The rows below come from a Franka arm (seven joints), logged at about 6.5 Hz.
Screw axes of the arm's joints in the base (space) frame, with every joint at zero. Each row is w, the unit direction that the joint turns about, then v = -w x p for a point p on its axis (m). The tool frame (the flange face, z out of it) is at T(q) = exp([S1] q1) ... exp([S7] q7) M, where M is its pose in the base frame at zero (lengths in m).
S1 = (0, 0, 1, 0, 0, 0)
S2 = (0, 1, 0, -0.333, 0, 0)
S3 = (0, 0, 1, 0, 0, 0)
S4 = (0, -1, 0, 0.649, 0, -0.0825)
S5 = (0, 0, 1, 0, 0, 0)
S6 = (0, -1, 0, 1.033, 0, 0)
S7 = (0, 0, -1, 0, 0.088, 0)
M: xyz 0.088 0 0.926 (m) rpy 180 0 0 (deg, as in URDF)
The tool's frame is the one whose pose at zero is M.
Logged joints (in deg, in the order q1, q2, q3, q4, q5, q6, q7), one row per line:
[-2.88 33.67 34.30 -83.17 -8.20 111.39 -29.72]
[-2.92 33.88 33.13 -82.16 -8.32 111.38 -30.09]
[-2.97 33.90 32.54 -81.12 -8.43 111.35 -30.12]
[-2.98 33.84 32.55 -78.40 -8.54 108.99 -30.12]
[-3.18 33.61 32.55 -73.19 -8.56 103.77 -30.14]
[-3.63 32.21 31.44 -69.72 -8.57 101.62 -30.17]
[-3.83 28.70 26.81 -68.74 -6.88 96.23 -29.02]
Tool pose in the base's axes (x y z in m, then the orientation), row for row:
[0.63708 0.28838 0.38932 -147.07 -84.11 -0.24]
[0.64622 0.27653 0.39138 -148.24 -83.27 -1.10]
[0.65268 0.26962 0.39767 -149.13 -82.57 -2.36]
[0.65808 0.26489 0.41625 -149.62 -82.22 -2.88]
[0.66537 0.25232 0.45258 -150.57 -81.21 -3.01]
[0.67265 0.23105 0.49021 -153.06 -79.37 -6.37]
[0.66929 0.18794 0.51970 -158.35 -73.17 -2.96]
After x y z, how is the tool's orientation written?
As a rotation vector, in degrees.
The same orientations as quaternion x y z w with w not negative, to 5 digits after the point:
[-0.86437 -0.49434 -0.00141 0.09217]
[-0.86855 -0.48788 -0.00644 0.08689]
[-0.87175 -0.48267 -0.01380 0.08299]
[-0.87341 -0.47996 -0.01681 0.08066]
[-0.87736 -0.47320 -0.01754 0.07758]
[-0.88525 -0.45905 -0.03684 0.06512]
[-0.90658 -0.41891 -0.01695 0.04830]

